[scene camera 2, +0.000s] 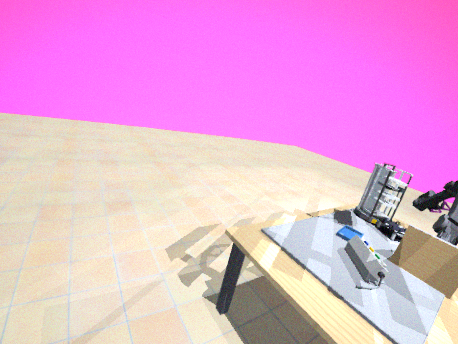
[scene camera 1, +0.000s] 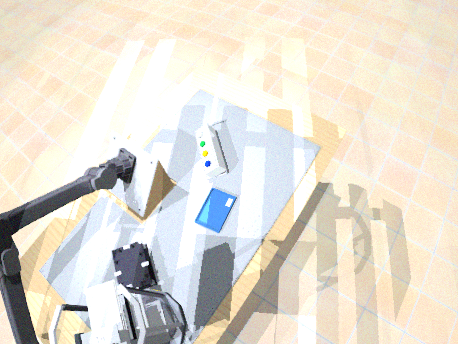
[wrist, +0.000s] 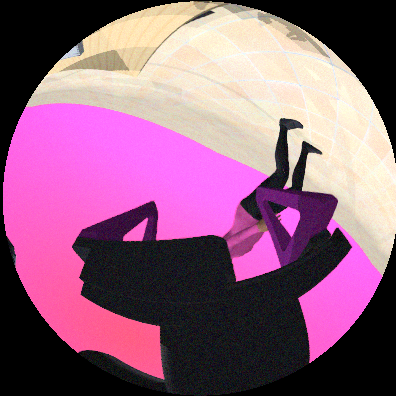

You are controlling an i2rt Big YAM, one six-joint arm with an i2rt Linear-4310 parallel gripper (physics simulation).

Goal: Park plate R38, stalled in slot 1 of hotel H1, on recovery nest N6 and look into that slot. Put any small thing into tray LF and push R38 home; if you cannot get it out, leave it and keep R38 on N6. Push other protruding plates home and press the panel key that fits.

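Frame: origin at the arm's base, x left, y back, z up, level; centimetres.
Seen in the pictures: gripper, fingertip midpoint: (scene camera 2: 446, 211) (wrist: 206, 199); arm's base at its link origin: (scene camera 2: 438, 250) (scene camera 1: 126, 165).
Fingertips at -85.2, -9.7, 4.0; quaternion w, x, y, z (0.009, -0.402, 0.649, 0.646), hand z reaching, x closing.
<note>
Pixels of each thing's top centre, then the offset from my fingertips to it, as dx, dy, dz. Level surfaces: height alone.
- plate hotel at its top centre: (scene camera 1: 89, 332) (scene camera 2: 394, 166) +45.2, -32.7, +22.3
- black nest base at its top centre: (scene camera 1: 128, 265) (scene camera 2: 396, 224) +57.2, -15.3, -10.1
- blue tray at its top centre: (scene camera 1: 215, 209) (scene camera 2: 350, 232) +93.1, -26.1, -15.9
- key panel at its top centre: (scene camera 1: 208, 144) (scene camera 2: 371, 248) +112.3, -9.4, -9.3
- grey mat at its surface level: dz -17.7
My gripper (scene camera 2: 442, 206) (wrist: 206, 199) is open, its two purple fingers wide apart with nothing between them. It is up in the air, away from the hotel and the table items. The plate hotel (scene camera 1: 162, 315) (scene camera 2: 382, 192) stands at the table's end, with pale plates inside; slot numbers and plate labels are unreadable, and R38 cannot be told apart. A black nest base (scene camera 1: 134, 265) (scene camera 2: 392, 231) with white marks lies beside it. The blue tray (scene camera 1: 215, 212) (scene camera 2: 349, 233) lies on the mat. The key panel (scene camera 1: 216, 155) (scene camera 2: 364, 257) has green, yellow and blue keys and a pale one.
A wooden wedge-shaped block (scene camera 1: 159, 192) (scene camera 2: 425, 260) with a pale face stands on the table near the arm. The grey mat (scene camera 1: 280, 145) (scene camera 2: 300, 245) covers much of the table. A person (wrist: 283, 160) in pink and black shows behind the fingers in the wrist view.
</note>
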